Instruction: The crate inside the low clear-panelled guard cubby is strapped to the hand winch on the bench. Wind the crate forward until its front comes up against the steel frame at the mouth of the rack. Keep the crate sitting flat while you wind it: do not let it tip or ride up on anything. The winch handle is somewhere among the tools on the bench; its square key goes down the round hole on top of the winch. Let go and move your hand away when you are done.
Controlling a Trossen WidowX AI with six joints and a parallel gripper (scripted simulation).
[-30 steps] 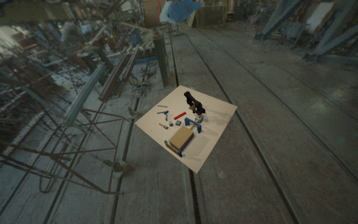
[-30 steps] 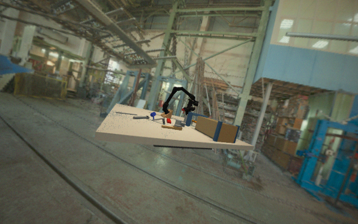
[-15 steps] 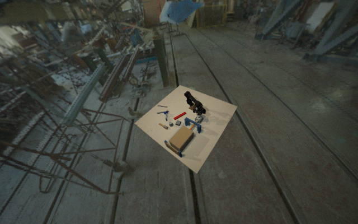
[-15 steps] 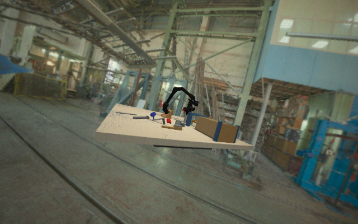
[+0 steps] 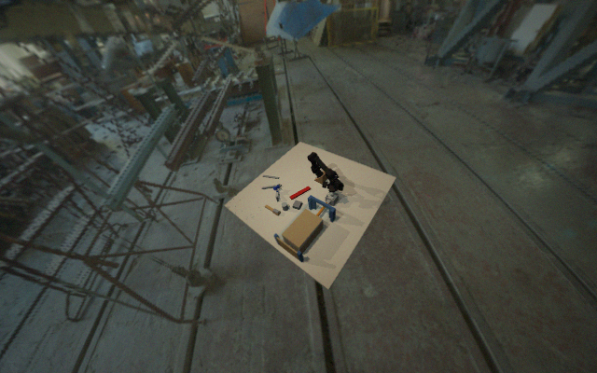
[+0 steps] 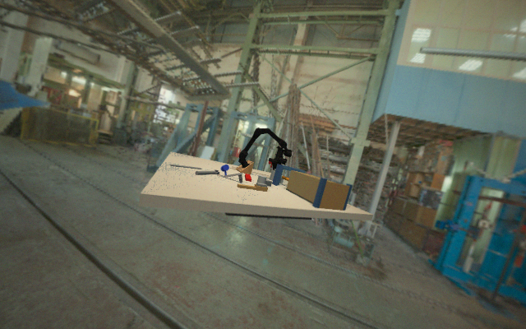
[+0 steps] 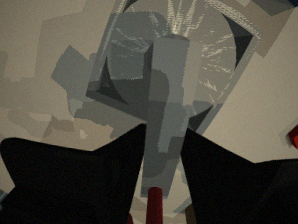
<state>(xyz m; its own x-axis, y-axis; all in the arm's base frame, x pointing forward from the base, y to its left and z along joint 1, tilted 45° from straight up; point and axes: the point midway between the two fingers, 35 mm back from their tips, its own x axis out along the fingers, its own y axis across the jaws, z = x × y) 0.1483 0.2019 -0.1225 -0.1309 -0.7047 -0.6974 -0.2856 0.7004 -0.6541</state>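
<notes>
Right now the winch handle is 10 mm behind my gripper tip and 20 mm above it. The rest, counted from my gripper tip: red knob: 50 mm behind, 20 mm to the right, 50 mm above; then blue steel frame: 210 mm ahead, 10 mm to the left, 20 mm above; then grey winch: 30 mm ahead, 10 mm to the left, 60 mm below.
</notes>
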